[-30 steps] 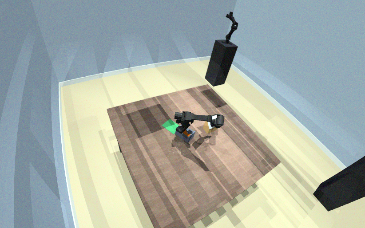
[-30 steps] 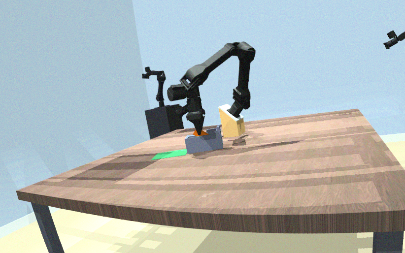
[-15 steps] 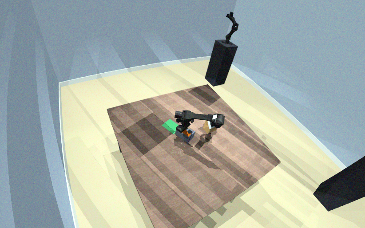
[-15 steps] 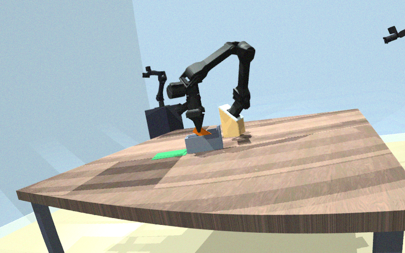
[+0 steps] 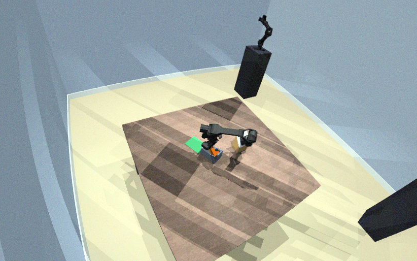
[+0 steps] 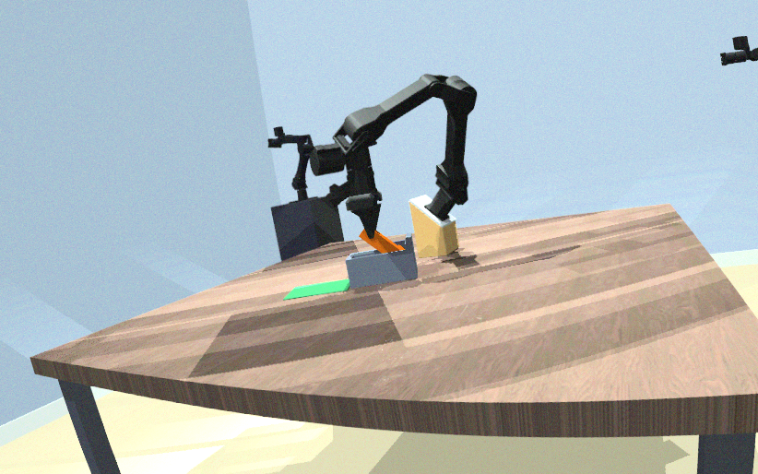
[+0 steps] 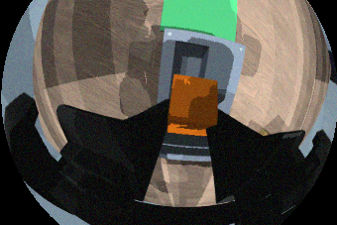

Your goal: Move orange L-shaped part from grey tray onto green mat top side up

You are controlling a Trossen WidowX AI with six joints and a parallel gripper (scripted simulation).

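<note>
Right now the green mat is 40 mm ahead of my gripper tip, 140 mm to the right of it and 120 mm below it. The rest, counted from my gripper tip: orange L-shaped part 30 mm behind, 20 mm to the left, 30 mm below.
</note>
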